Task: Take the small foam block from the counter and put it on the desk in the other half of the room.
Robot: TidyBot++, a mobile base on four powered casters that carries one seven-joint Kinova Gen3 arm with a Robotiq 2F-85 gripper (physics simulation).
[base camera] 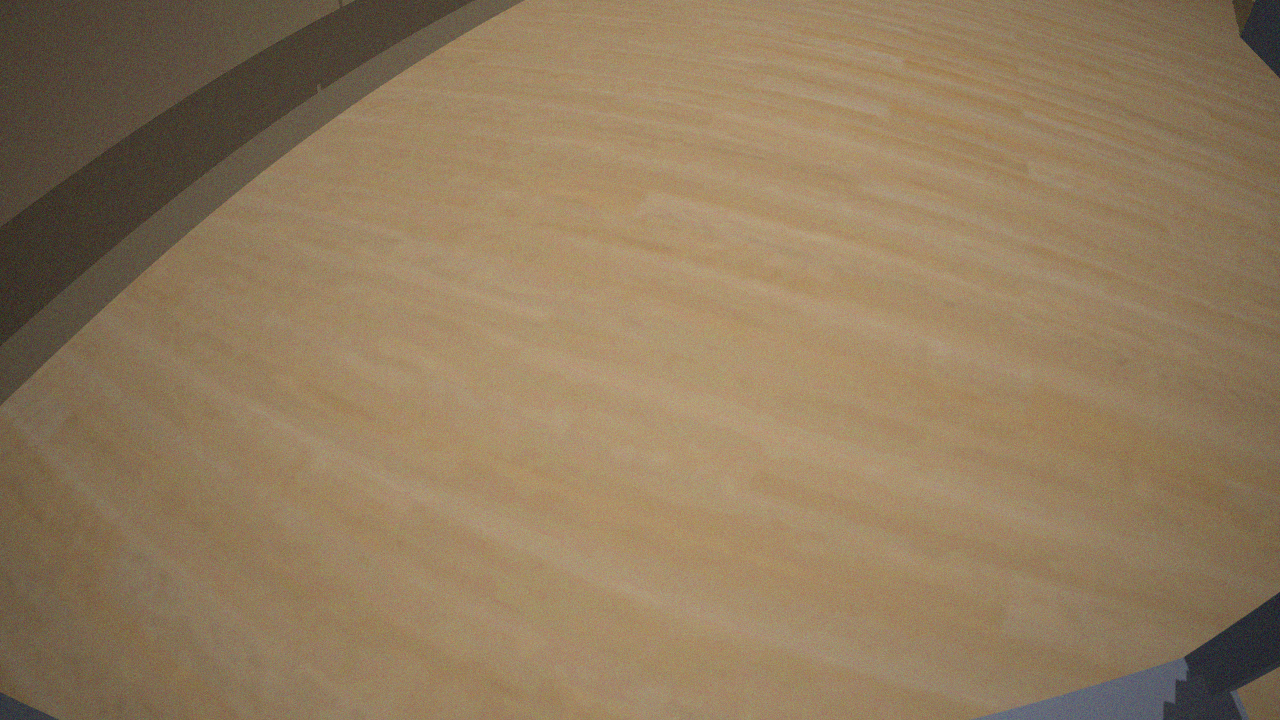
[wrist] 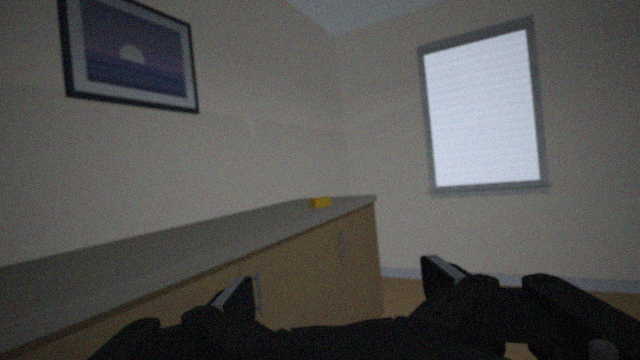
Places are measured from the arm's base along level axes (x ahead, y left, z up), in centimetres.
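Pixels of known places: gripper, between the fingertips: (wrist: 337, 285).
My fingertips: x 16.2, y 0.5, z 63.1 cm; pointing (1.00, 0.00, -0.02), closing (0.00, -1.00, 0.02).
Behind a point stands the place of what it marks.
A small yellow foam block (wrist: 320, 202) @(y 4.7, x 151.7, z 53.8 cm) sits on the counter (wrist: 165, 255) @(y 44.6, x 78.0, z 51.3 cm) near its far end in the wrist view, some distance off. The counter has a grey top and wooden cabinet fronts with handles, and runs along the left wall. My gripper (wrist: 337, 285) @(y 0.5, x 16.2, z 63.1 cm) is open, with its two fingers wide apart at the bottom of the wrist view and nothing between them. The block does not show in the base camera view. The desk does not show in either view.
A framed picture (wrist: 135, 57) @(y 73.7, x 123.0, z 123.9 cm) hangs on the wall above the counter. A bright window (wrist: 482, 110) @(y -132.6, x 249.2, z 105.6 cm) is in the wall to the right. In the base camera view, a dark cabinet base (base camera: 170, 147) @(y 44.4, x 69.5, z -30.0 cm) borders the wooden floor (base camera: 626, 358) @(y -1.2, x 44.7, z -39.7 cm) at upper left, and a dark blue-grey piece (base camera: 1263, 31) @(y -152.3, x 131.7, z -34.5 cm) shows at upper right.
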